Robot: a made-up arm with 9 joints.
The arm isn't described. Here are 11 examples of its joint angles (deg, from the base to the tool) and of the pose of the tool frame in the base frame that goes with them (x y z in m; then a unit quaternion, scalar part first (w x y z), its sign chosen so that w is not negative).
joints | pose
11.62 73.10 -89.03 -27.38 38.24 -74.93 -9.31 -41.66 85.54 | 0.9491 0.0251 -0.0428 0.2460 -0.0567 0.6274 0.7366
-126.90 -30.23 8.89 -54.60 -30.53 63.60 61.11 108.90 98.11 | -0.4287 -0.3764 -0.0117 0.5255 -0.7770 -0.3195 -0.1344
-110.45 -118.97 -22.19 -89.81 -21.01 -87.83 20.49 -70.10 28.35 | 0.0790 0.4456 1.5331 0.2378 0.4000 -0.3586 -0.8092
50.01 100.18 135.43 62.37 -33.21 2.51 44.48 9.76 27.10 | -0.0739 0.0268 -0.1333 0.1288 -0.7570 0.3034 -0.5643
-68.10 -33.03 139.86 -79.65 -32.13 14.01 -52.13 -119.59 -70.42 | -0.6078 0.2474 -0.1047 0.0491 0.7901 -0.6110 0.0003
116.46 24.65 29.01 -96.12 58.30 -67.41 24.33 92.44 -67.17 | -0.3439 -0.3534 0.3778 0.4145 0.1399 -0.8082 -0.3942
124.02 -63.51 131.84 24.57 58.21 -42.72 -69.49 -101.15 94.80 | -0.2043 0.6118 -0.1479 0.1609 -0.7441 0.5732 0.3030
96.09 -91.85 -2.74 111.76 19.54 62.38 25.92 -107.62 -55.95 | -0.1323 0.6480 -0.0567 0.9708 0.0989 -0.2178 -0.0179
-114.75 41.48 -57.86 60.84 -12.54 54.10 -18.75 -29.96 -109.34 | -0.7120 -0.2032 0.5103 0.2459 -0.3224 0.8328 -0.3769
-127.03 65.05 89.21 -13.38 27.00 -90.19 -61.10 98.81 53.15 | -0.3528 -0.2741 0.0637 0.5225 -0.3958 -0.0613 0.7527
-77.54 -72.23 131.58 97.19 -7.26 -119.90 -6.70 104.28 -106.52 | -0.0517 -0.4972 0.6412 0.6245 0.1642 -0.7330 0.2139
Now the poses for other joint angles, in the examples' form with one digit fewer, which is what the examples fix.
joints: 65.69 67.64 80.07 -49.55 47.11 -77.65 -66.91 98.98 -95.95
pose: 0.010 -0.383 0.669 0.539 -0.192 0.749 -0.333
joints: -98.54 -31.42 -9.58 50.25 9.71 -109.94 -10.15 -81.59 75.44
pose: 0.187 -0.644 0.469 0.167 0.279 0.928 0.183
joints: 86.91 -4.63 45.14 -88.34 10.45 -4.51 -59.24 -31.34 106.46
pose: 0.157 -0.594 0.882 0.971 -0.182 0.086 -0.131
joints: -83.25 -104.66 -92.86 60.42 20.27 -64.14 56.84 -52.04 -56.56
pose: 0.002 -0.655 0.500 0.559 -0.196 0.188 0.783
